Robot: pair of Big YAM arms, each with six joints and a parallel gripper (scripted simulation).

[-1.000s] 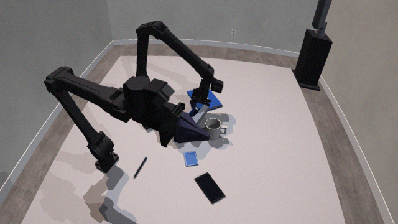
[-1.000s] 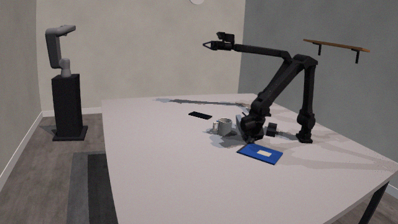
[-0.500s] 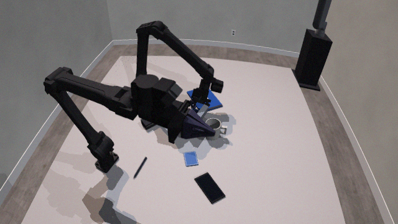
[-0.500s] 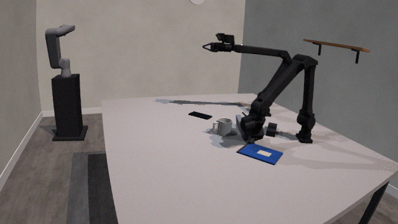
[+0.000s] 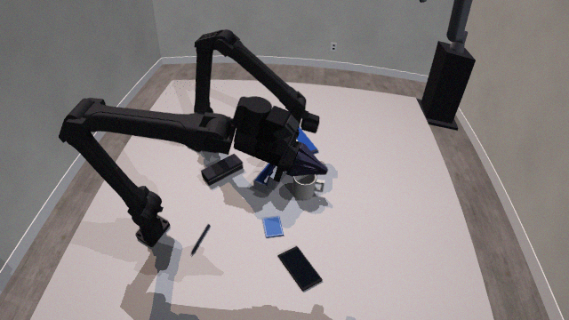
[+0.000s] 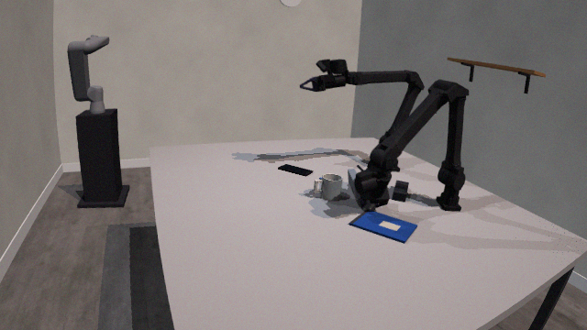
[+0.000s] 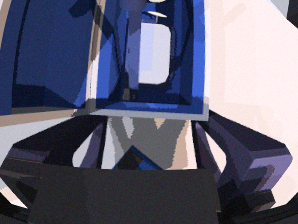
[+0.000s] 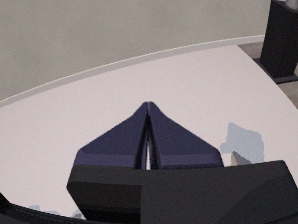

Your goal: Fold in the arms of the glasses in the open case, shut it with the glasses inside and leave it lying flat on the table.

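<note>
My right hand is 16 cm past the glasses case, 32 cm to the right of it and 36 cm above it. From my right hand the other things lie so: grey mug 5 cm behind, 28 cm to the left, 37 cm below; then black box 38 cm behind, 31 cm to the left, 38 cm below; then small blue notepad 13 cm behind, 10 cm to the left, 40 cm below.
</note>
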